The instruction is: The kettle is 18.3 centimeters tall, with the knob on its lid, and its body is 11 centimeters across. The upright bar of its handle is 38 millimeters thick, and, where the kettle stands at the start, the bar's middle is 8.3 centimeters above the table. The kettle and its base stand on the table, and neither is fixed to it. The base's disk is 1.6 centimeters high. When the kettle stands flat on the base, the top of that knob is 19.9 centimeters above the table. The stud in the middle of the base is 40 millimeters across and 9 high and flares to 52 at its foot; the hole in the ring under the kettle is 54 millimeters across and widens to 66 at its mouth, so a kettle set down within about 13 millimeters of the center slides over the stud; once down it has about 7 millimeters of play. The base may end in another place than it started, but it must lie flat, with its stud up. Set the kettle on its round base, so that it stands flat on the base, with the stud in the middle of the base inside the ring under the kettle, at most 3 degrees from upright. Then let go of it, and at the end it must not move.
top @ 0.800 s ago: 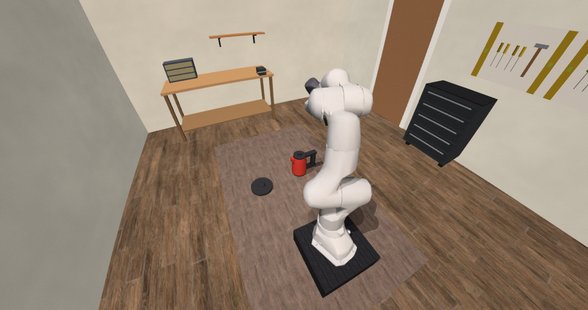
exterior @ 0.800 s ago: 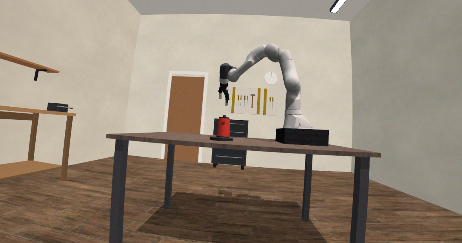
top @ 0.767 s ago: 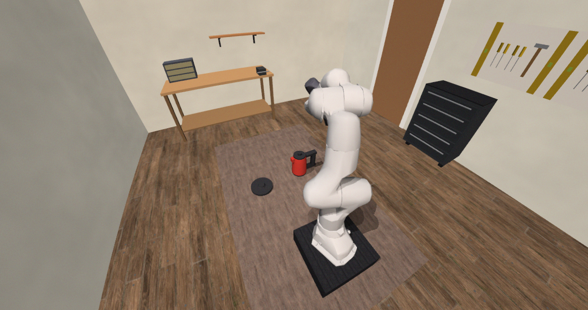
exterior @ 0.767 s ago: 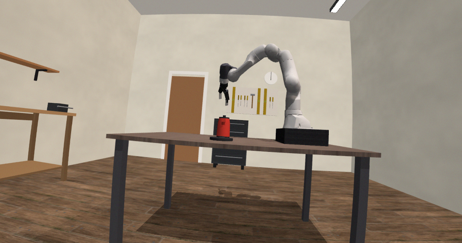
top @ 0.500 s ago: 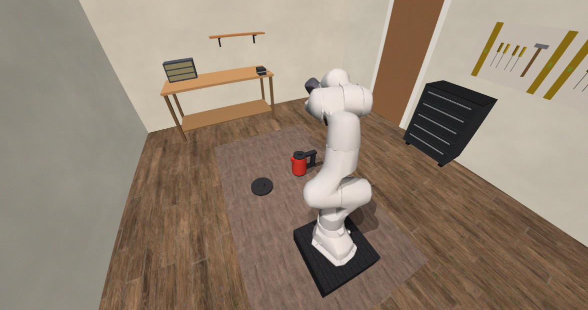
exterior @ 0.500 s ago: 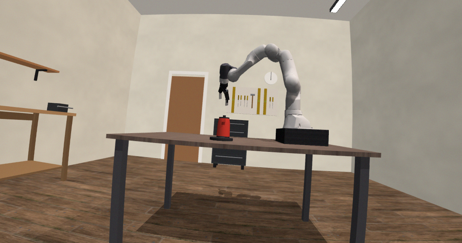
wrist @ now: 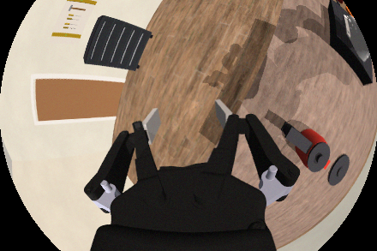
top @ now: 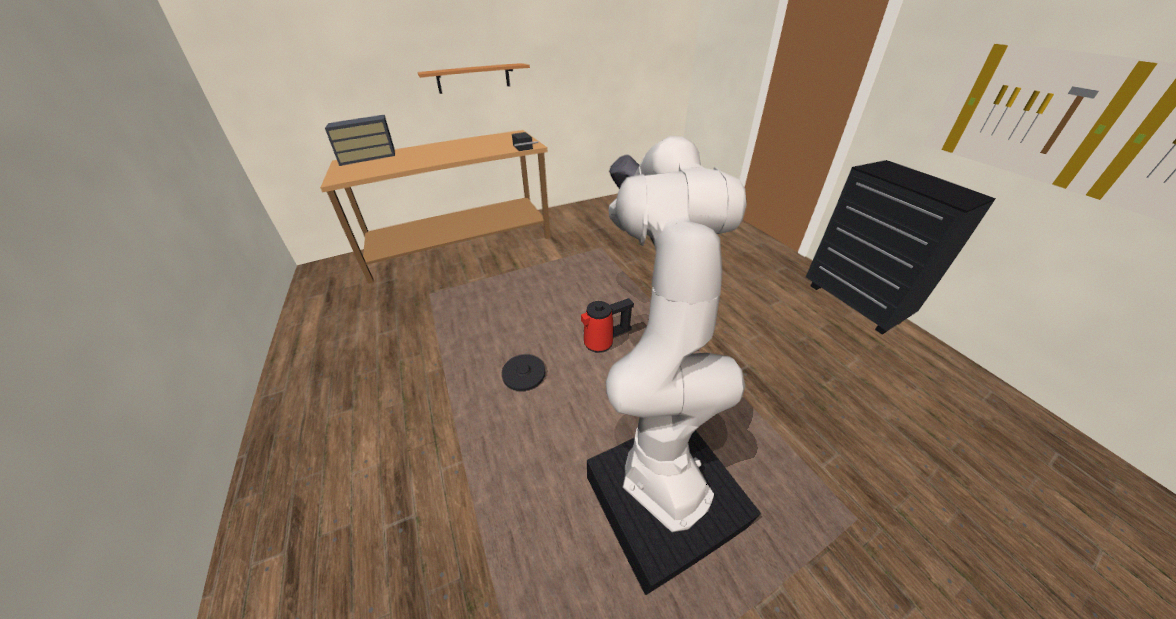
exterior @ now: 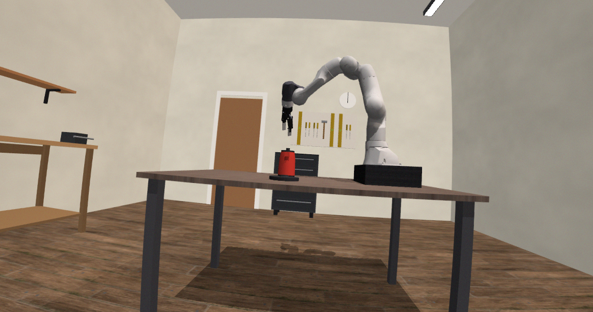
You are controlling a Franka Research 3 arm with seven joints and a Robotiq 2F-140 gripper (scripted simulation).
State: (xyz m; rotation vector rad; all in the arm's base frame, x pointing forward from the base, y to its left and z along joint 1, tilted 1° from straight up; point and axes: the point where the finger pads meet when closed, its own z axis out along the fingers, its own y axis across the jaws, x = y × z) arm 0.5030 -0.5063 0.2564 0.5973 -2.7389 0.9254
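My hand is 280 mm to the right of the kettle, 260 mm above it and 10 mm past it. Round my hand: round black base 610 mm to the left, 340 mm below, 20 mm ahead.
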